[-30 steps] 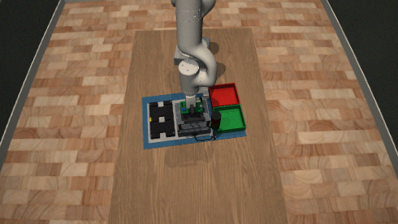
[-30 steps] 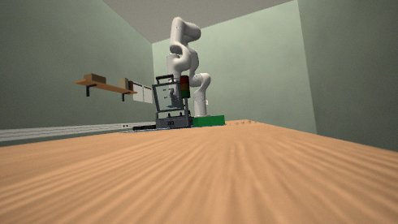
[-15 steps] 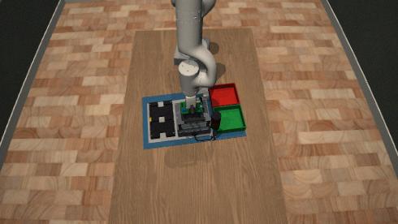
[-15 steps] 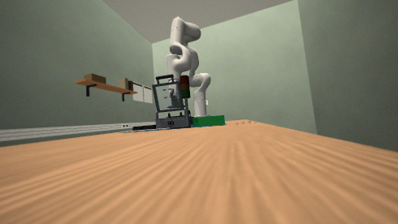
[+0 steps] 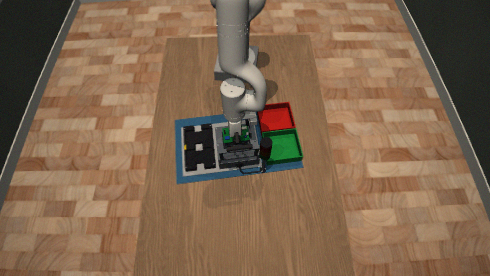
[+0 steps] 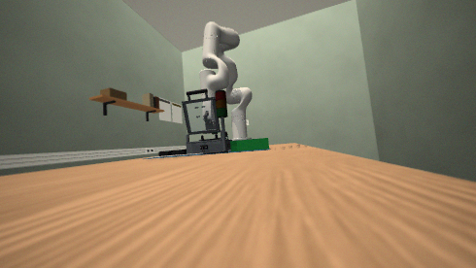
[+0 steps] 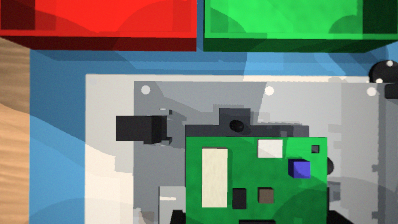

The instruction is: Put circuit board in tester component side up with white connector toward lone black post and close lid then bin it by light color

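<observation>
Now: hand 10 mm short of the dark nest, 10 mm to the right of it and 40 mm above it. Round my hand: green circuit board: right at my hand; tester lid: 120 mm ahead, 20 mm to the left, 70 mm above; green bin: 20 mm ahead, 200 mm to the left, 100 mm below.
</observation>
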